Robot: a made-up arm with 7 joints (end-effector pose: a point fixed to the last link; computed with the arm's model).
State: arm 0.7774 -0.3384 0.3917 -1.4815 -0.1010 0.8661 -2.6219
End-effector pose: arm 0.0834 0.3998 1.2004 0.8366 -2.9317 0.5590
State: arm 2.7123 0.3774 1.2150 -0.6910 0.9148 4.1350 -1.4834
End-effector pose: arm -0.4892 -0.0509 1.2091 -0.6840 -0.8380 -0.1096
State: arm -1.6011 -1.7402 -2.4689 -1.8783 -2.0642 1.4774 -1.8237
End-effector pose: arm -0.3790 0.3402 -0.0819 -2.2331 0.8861 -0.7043
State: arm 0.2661 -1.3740 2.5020 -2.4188 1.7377 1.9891 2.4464
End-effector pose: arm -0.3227 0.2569 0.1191 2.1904 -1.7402 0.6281
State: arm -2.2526 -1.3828 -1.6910 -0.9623 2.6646 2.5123 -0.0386
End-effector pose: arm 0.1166 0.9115 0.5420 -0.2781 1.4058 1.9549
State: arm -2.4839 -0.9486 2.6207 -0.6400 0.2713 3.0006 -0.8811
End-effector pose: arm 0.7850 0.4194 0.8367 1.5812 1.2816 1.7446
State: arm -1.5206 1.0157 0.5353 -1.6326 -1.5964 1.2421 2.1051
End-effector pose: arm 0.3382 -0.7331 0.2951 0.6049 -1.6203 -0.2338
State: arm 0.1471 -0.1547 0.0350 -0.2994 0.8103 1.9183 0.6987
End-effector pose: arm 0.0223 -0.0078 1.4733 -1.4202 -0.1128 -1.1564
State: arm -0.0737 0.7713 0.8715 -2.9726 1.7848 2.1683 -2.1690
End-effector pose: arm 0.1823 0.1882 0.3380 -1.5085 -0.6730 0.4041
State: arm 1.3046 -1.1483 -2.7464 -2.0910 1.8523 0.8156 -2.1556
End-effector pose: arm 0.1250 -0.5748 0.1290 -0.3715 0.5453 -2.3895
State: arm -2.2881 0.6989 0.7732 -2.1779 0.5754 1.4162 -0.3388
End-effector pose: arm -0.0093 -0.6381 0.4147 -1.2000 0.9122 -0.0537
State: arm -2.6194 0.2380 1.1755 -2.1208 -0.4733 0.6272 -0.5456
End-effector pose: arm -0.0050 -0.5782 0.6858 -1.5725 0.6577 1.2229
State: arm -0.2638 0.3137 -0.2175 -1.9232 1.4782 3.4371 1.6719
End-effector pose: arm 0.5570 -0.3392 0.7278 0.6486 2.1253 -0.6567
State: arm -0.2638 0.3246 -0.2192 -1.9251 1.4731 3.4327 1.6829
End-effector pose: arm 0.5591 -0.3408 0.7204 0.6532 2.1350 -0.6519
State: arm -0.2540 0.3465 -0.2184 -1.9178 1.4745 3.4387 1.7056
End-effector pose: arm 0.5687 -0.3363 0.7094 0.6673 2.1394 -0.6436
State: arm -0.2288 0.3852 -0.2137 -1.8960 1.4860 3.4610 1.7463
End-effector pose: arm 0.5892 -0.3217 0.6927 0.6956 2.1348 -0.6307
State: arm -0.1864 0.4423 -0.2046 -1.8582 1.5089 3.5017 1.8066
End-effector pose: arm 0.6206 -0.2938 0.6690 0.7391 2.1194 -0.6129
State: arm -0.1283 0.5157 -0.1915 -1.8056 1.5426 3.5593 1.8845
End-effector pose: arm 0.6590 -0.2512 0.6380 0.7959 2.0930 -0.5903
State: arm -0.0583 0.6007 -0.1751 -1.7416 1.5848 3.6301 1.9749
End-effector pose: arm 0.6983 -0.1943 0.6006 0.8620 2.0572 -0.5638
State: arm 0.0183 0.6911 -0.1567 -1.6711 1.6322 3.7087 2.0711
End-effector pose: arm 0.7323 -0.1264 0.5590 0.9324 2.0150 -0.5354
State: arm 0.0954 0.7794 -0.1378 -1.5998 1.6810 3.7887 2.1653
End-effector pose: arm 0.7564 -0.0537 0.5168 1.0014 1.9703 -0.5074
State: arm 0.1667 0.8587 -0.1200 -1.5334 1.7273 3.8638 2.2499
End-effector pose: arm 0.7695 0.0161 0.4780 1.0639 1.9272 -0.4828
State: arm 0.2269 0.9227 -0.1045 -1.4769 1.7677 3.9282 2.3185
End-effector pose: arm 0.7736 0.0763 0.4467 1.1157 1.8896 -0.4629
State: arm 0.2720 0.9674 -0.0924 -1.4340 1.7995 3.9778 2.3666
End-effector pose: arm 0.7728 0.1218 0.4255 1.1540 1.8603 -0.4486
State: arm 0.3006 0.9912 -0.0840 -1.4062 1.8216 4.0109 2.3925
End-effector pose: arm 0.7708 0.1511 0.4155 1.1777 1.8410 -0.4391
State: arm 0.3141 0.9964 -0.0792 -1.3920 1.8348 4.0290 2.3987
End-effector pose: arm 0.7697 0.1656 0.4159 1.1888 1.8303 -0.4334
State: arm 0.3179 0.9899 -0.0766 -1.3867 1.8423 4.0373 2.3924
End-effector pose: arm 0.7697 0.1707 0.4226 1.1919 1.8255 -0.4299
